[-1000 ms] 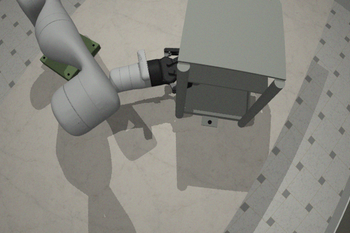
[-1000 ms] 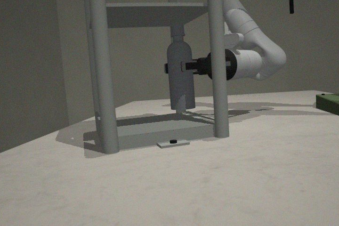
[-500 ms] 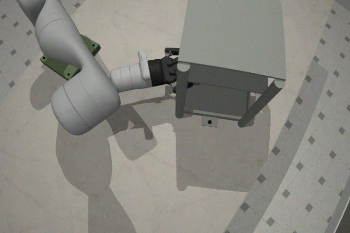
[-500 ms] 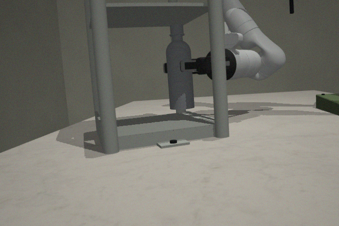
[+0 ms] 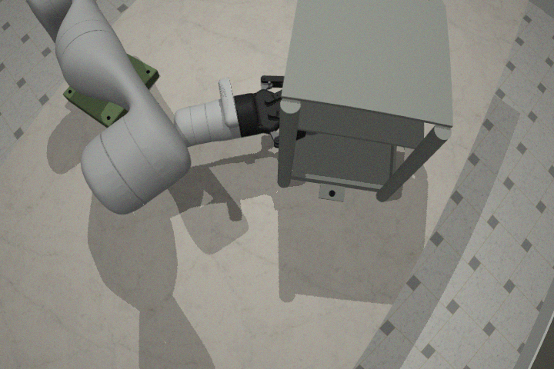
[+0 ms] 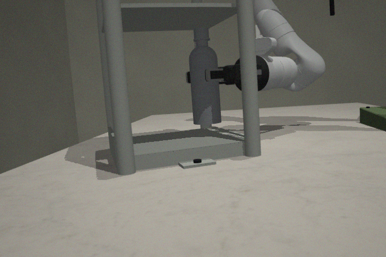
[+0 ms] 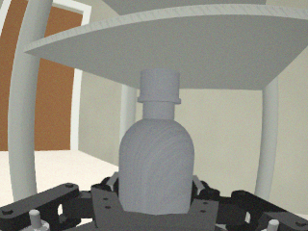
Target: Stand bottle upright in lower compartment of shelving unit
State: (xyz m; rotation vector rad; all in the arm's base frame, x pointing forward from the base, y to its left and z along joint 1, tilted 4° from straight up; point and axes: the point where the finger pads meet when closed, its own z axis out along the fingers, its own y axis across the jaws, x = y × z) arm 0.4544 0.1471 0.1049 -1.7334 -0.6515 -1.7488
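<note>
Right now the grey bottle is 2 cm above my hand. From my hand the other things lie so: shelving unit 6 cm ahead, 4 cm above, 2 cm to the left.
</note>
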